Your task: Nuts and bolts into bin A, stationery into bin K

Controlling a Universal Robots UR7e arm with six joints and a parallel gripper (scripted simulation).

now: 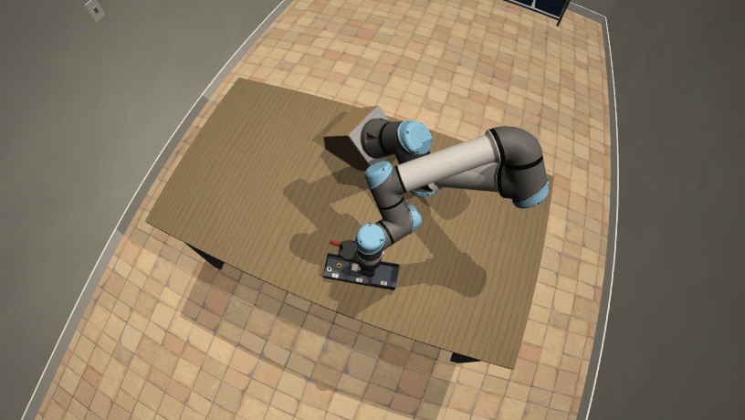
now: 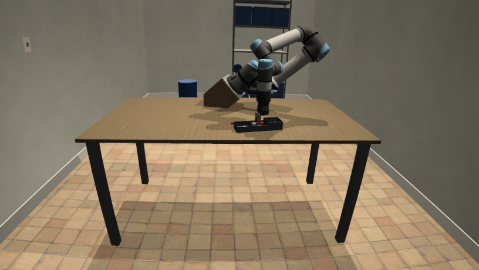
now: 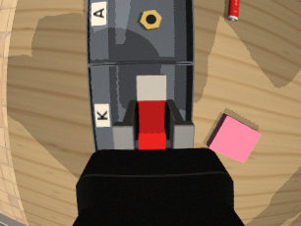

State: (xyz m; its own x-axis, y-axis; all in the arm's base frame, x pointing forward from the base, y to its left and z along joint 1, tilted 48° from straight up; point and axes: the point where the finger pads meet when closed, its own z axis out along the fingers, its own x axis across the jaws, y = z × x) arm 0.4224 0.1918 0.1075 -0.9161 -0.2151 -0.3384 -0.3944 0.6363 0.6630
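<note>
My hand is 10 mm short of the three joined bins and 10 mm above it. The rest, counted from my hand: brass nut: 30 mm ahead, 70 mm to the right, 30 mm below; then pink flat block: 100 mm behind, 30 mm below; then white eraser: 10 mm to the right, 10 mm below.
</note>
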